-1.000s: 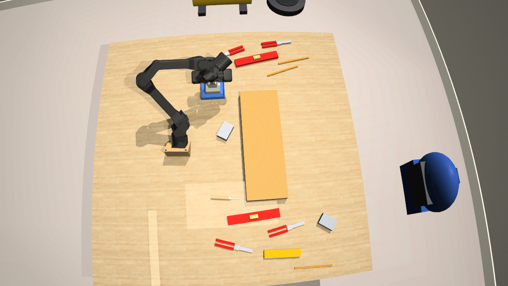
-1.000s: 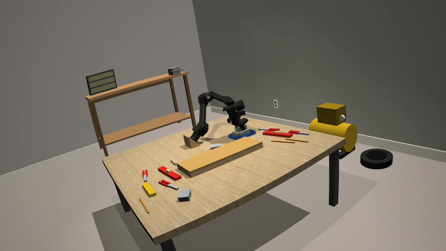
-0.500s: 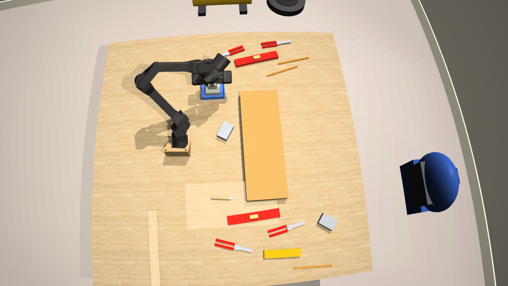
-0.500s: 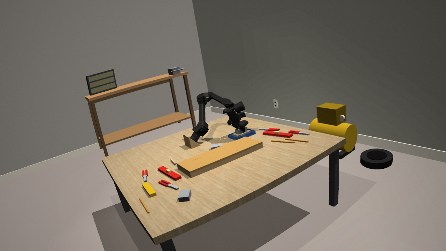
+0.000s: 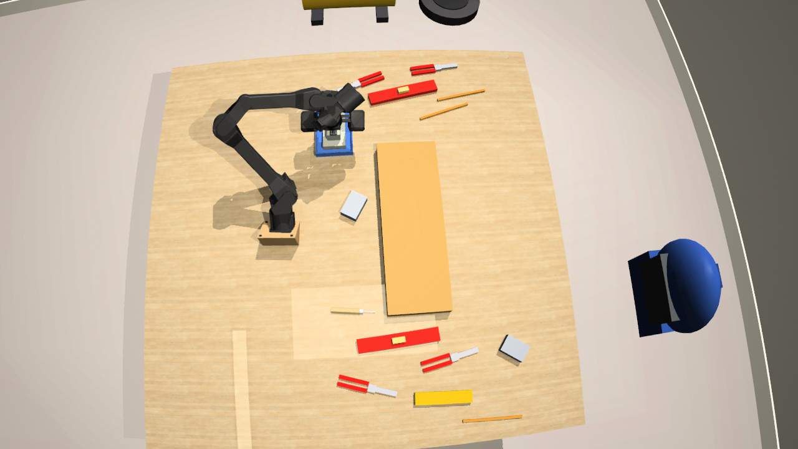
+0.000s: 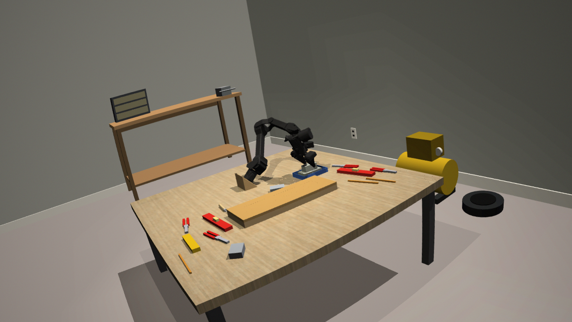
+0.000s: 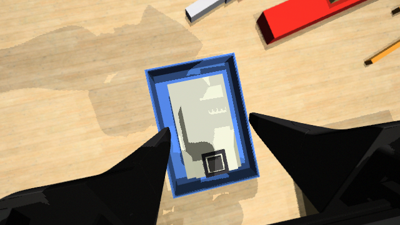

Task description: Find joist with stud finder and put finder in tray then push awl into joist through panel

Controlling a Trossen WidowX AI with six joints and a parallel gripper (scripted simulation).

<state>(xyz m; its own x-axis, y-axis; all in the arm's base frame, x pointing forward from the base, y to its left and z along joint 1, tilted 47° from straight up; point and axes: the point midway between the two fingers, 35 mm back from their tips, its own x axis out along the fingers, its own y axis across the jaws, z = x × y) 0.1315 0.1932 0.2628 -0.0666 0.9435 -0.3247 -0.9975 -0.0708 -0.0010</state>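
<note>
My gripper tip is 20 mm to the left of the stud finder. The rest, counted from my gripper tip: yellow block 800 mm to the right, 340 mm ahead, 40 mm below; awl 560 mm to the right, 100 mm ahead, 40 mm below; blue tray 40 mm below.
</note>
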